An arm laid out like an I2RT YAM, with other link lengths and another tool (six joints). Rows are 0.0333 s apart.
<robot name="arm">
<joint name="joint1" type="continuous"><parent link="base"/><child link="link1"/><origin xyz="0.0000 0.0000 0.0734" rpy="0.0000 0.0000 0.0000"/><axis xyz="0 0 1"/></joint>
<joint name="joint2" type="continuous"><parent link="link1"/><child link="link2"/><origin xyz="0.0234 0.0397 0.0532" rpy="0.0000 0.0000 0.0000"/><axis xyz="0 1 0"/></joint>
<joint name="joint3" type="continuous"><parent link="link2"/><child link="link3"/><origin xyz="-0.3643 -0.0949 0.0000" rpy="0.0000 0.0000 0.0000"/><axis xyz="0 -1 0"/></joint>
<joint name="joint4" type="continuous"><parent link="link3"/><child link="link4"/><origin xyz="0.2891 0.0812 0.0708" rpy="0.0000 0.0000 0.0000"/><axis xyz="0 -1 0"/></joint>
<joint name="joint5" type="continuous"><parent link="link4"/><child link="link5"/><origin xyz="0.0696 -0.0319 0.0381" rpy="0.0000 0.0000 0.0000"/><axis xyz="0 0 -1"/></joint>
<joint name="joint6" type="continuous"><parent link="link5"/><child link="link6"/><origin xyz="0.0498 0.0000 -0.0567" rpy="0.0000 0.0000 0.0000"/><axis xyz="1 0 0"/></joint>
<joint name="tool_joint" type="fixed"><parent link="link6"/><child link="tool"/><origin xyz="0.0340 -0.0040 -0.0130" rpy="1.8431 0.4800 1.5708"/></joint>
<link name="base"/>
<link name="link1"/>
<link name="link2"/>
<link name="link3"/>
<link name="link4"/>
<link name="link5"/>
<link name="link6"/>
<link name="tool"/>
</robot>
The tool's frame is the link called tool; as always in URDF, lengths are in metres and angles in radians. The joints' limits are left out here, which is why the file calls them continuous.
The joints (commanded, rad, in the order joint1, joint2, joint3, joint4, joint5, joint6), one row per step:
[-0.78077, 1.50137, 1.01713, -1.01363, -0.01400, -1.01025]
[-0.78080, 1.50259, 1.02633, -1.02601, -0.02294, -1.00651]
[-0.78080, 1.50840, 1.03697, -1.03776, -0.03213, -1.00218]
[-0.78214, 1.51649, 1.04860, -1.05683, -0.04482, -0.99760]
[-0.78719, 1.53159, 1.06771, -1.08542, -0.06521, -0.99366]
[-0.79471, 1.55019, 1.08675, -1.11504, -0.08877, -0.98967]
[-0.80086, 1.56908, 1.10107, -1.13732, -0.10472, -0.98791]
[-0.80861, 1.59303, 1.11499, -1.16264, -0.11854, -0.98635]
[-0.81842, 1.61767, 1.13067, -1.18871, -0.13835, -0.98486]
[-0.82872, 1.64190, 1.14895, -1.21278, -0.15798, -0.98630]
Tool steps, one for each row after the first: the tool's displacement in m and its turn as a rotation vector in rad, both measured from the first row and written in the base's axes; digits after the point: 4 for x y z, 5 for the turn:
[0.0007, 0.0003, 0.0023, 0.00967, -0.00329, -0.00313]
[0.0022, 0.0000, 0.0038, 0.02133, -0.00494, -0.00686]
[0.0032, 0.0000, 0.0051, 0.04155, -0.00288, -0.01216]
[0.0048, -0.0011, 0.0068, 0.07355, 0.00020, -0.02056]
[0.0062, -0.0027, 0.0076, 0.11106, 0.00413, -0.03204]
[0.0076, -0.0047, 0.0069, 0.14141, 0.01163, -0.04063]
[0.0086, -0.0072, 0.0049, 0.17628, 0.02636, -0.05149]
[0.0097, -0.0101, 0.0033, 0.21526, 0.03616, -0.06486]
[0.0113, -0.0138, 0.0022, 0.25050, 0.04193, -0.07608]

